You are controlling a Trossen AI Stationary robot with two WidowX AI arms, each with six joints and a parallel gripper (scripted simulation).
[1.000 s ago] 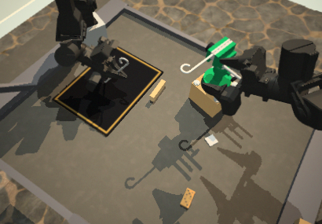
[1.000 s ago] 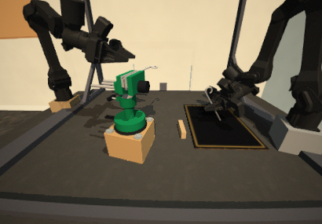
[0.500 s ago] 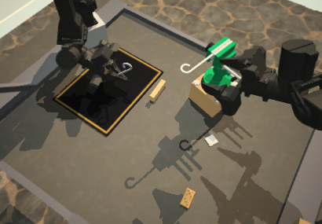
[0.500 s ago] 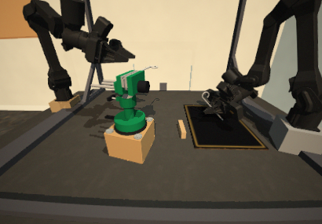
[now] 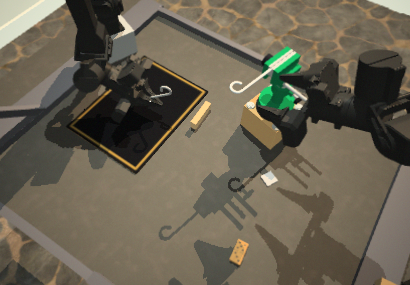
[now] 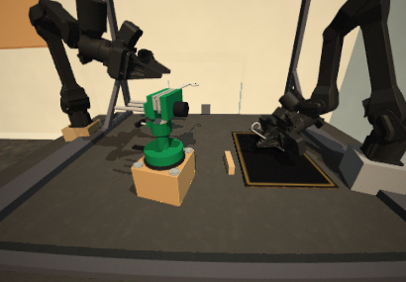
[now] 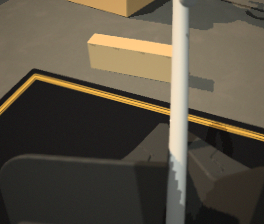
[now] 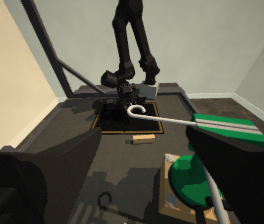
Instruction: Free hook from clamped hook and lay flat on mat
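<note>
The black mat is 5 cm below my left hand, 3 cm to the left of it and 2 cm behind it. The rest, counted from my left hand: wooden bar 10 cm to the right, 9 cm ahead, 4 cm below; vise block 24 cm to the right, 21 cm ahead, 1 cm below.
</note>
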